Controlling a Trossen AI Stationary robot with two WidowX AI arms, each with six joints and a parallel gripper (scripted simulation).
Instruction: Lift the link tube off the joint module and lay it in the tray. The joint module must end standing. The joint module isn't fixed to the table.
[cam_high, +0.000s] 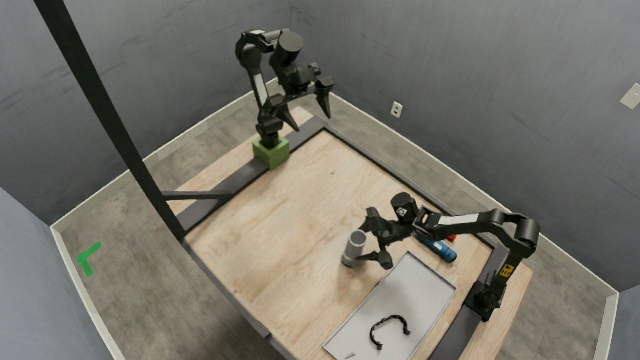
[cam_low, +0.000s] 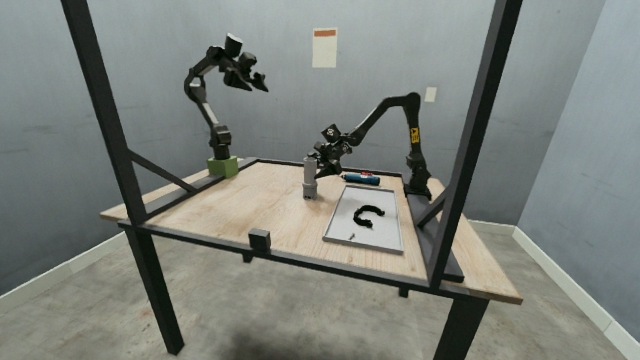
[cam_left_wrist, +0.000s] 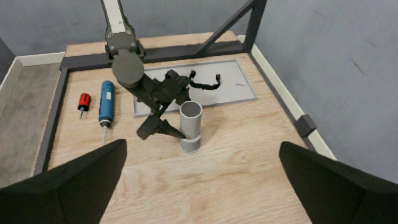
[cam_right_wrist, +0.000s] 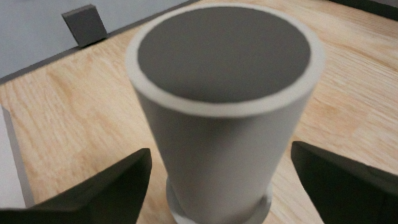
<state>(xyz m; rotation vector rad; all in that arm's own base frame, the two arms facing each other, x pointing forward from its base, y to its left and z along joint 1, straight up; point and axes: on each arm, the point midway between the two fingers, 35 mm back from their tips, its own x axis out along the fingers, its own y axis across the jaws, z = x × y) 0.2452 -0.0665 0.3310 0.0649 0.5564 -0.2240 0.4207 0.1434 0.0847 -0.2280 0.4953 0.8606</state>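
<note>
Now: the grey link tube 10 mm to the left of my right hand and 10 mm behind it. Also, from my right hand: grey joint module: 80 mm below, 20 mm to the left, 20 mm behind; grey tray: 210 mm to the right, 110 mm below, 90 mm behind; small pin: 260 mm behind, 170 mm to the right, 100 mm below.
</note>
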